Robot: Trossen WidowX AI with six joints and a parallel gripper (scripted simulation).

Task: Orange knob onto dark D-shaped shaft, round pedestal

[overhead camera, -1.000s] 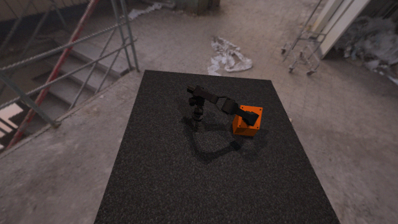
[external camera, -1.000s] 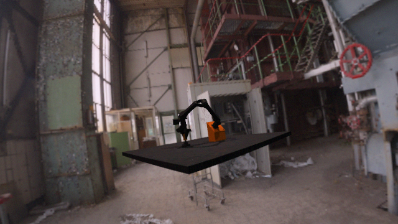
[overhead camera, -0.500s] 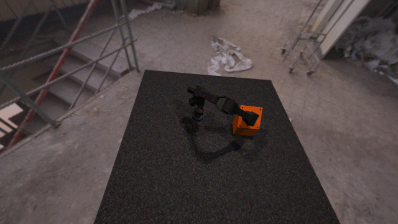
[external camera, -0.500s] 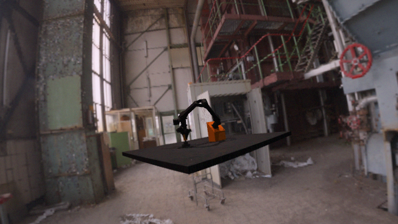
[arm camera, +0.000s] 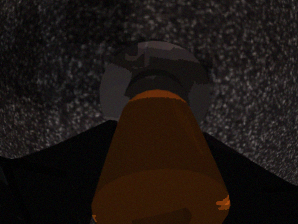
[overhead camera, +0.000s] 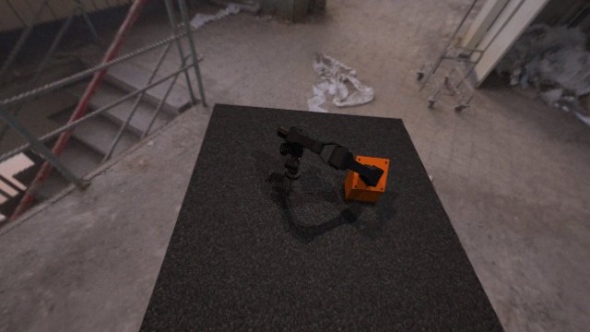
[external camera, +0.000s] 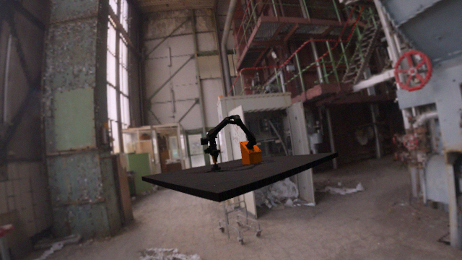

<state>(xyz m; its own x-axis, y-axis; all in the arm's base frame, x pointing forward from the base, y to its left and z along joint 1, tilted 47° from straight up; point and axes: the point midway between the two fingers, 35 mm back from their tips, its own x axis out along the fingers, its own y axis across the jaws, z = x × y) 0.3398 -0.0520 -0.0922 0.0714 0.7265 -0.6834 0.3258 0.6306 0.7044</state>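
Now: the orange knob 20 mm above my gripper tip. Round my gripper tip: pedestal 40 mm below.
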